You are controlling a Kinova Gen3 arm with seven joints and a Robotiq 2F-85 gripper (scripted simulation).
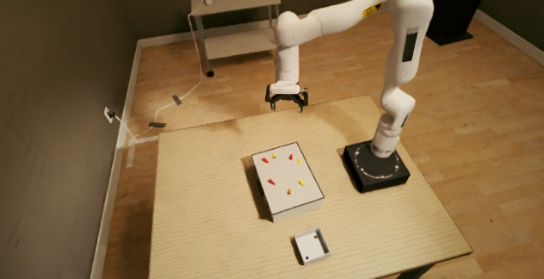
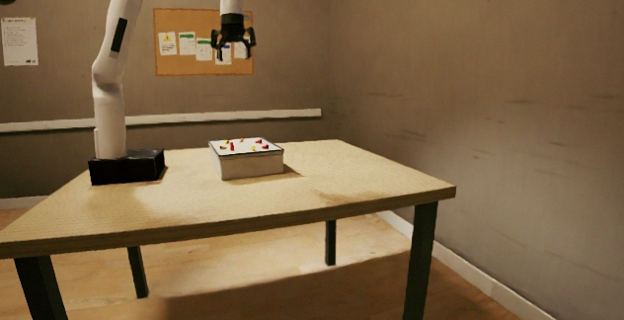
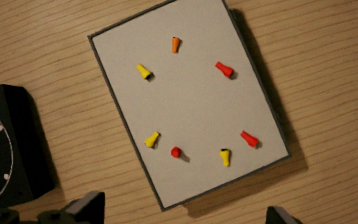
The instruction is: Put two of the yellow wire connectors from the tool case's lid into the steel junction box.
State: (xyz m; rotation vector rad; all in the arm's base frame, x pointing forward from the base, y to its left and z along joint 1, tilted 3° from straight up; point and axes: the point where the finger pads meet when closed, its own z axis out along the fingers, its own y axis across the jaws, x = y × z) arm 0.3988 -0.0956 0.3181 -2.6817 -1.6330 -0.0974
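My gripper is now 50 mm short of the orange connector, 150 mm to the right of it and 300 mm above it. Round my hand: grey tool case: 40 mm ahead, 70 mm to the left, 330 mm below.
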